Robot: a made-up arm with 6 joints.
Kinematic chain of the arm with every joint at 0, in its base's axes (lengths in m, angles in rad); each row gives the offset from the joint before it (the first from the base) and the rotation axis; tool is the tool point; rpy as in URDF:
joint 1: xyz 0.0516 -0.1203 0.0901 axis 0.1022 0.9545 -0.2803
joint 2: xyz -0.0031 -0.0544 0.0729 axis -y
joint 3: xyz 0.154 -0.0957 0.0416 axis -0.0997 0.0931 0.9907
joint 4: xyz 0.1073 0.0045 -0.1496 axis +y
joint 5: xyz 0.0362 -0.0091 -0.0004 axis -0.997 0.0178 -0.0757
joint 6: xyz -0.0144 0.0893 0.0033 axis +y
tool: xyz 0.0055 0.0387 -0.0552 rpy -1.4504 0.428 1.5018
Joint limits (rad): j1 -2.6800..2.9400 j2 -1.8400..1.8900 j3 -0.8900..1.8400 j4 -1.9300..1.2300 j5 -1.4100..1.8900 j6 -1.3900..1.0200
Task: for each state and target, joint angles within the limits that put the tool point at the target. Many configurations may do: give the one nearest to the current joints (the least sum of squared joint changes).
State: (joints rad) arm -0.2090 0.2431 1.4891 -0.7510 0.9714 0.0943
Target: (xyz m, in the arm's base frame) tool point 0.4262 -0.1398 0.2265
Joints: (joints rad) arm -0.1646 0.4799 0.6302 -0.8938 1.2791 -0.1630
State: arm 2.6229 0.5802 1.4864 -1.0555 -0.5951 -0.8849
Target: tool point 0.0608 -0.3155 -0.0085
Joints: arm 2.3679 0.9040 1.4325 -1.0864 -1.3279 -1.2024
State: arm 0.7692 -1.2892 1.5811 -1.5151 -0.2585 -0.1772
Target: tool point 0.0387 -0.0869 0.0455
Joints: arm 0.6159 -0.7797 1.3239 -1.7359 0.2648 -0.3819
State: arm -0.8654 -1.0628 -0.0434 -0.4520 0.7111 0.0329
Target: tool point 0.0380 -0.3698 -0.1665
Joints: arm -0.7362 -1.4911 -0.3732 0.2230 1.4138 0.2594
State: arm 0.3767 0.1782 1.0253 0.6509 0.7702 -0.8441
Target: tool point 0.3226 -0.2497 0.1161
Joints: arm -0.0922 0.7757 1.0490 0.9356 1.0435 -0.6873
